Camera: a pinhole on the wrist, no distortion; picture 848 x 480 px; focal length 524.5 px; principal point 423.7 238.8 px. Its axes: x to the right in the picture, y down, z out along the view. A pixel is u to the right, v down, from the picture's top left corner.
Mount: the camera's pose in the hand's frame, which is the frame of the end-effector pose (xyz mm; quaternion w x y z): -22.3 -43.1 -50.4 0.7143 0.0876 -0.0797 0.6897
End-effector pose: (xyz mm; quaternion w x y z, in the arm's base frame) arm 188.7 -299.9 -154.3 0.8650 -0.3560 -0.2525 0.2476
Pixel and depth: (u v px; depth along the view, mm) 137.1 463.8 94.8
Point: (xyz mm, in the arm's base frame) 150.5 -395.4 -67.6
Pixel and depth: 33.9 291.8 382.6
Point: 82.2 -470.8 288.2
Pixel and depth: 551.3 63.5 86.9
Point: 182.0 -303.5 -95.7
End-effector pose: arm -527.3 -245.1 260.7 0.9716 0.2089 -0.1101 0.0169
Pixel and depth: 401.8 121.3 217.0
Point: -524.9 -405.4 364.8
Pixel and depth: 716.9 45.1 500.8
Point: -467.2 -356.2 785.4
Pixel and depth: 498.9 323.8 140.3
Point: -584.0 -332.7 309.6
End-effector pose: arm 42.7 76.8 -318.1 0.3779 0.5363 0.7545 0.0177
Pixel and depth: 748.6 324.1 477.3
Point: 446.9 -120.1 -558.1
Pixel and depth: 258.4 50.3 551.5
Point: 1.8 -95.5 -879.5
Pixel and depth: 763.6 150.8 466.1
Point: 421.2 14.1 -634.1
